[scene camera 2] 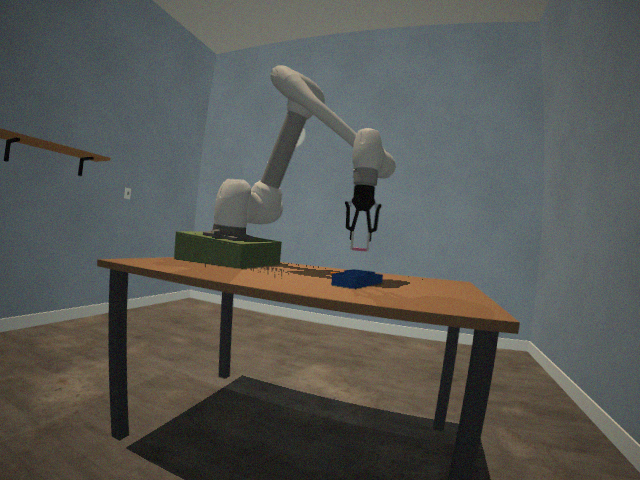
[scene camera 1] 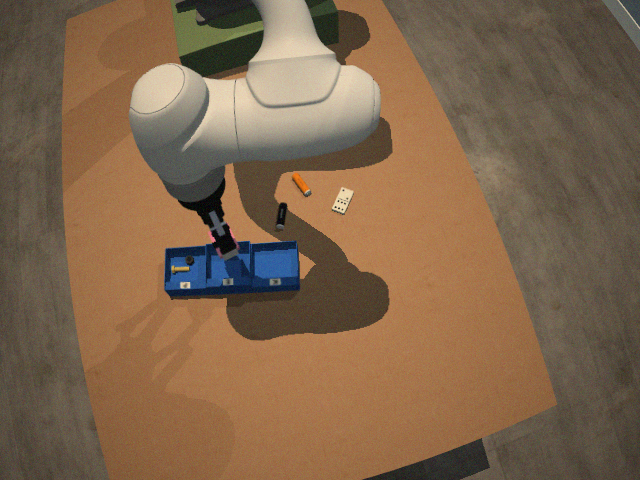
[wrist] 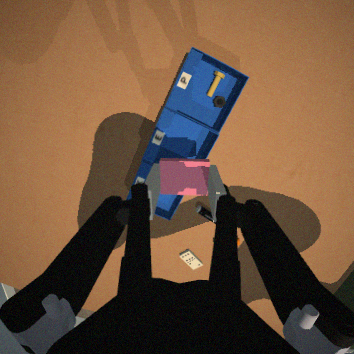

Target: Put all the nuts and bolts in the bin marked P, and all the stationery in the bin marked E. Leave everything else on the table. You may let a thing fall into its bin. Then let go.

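Frame: origin at the arm's base, x right, y ahead, z up, level; millimetres.
Seen in the pictures: gripper, fingertip midpoint: (scene camera 2: 359,250) (wrist: 183,175); arm's base at its link origin: (scene camera 2: 228,237).
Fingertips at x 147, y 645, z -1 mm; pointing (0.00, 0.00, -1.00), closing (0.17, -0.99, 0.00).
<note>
Pixels of each thing's top centre, then the offset from my fingertips to it. "spot": a spot on its surface instead. Level surfaces: height alone.
- flat pink block at its top centre: (wrist: 183,178) (scene camera 1: 223,239) (scene camera 2: 359,248) dx +0, dy +0, dz +8 mm
- yellow bolt at its top centre: (wrist: 215,83) (scene camera 1: 179,267) dx +105, dy -23, dz -100 mm
- dark hex nut at its top centre: (wrist: 219,101) (scene camera 1: 189,259) dx +83, dy -35, dz -104 mm
- end bin at a spot on its surface: (scene camera 1: 276,263) spot: dx -75, dy +23, dz -113 mm
- table at its surface level: dz -120 mm
- black cylinder at its top centre: (wrist: 207,216) (scene camera 1: 281,214) dx -112, dy -65, dz -106 mm
- orange cylinder at its top centre: (scene camera 1: 301,182) (wrist: 226,244) dx -167, dy -117, dz -106 mm
- white domino at its top centre: (scene camera 1: 342,199) (wrist: 190,260) dx -231, dy -59, dz -113 mm
My gripper (scene camera 1: 229,252) (scene camera 2: 360,241) (wrist: 183,175) is shut on a flat pink block (scene camera 2: 360,249) (wrist: 175,176), perhaps a note pad, held well above the blue bins. In scene camera 1 it overlaps the middle bin, E (scene camera 1: 219,271) (wrist: 175,125). A yellow bolt (scene camera 1: 180,269) (wrist: 215,85) and a dark hex nut (scene camera 1: 189,259) (wrist: 219,101) lie in the end bin, P (scene camera 1: 195,279) (wrist: 197,75). The fingers hide part of the other end bin (scene camera 1: 276,263) (wrist: 167,204) in the wrist view.
On the table (scene camera 1: 439,335) lie a black cylinder (scene camera 1: 281,215) (wrist: 204,212) with a silvery end, an orange cylinder (scene camera 1: 301,184) (wrist: 240,242) and a white domino (scene camera 1: 342,200) (wrist: 191,259). The arm's green base box (scene camera 1: 222,63) (scene camera 2: 227,251) stands at the table's far end.
</note>
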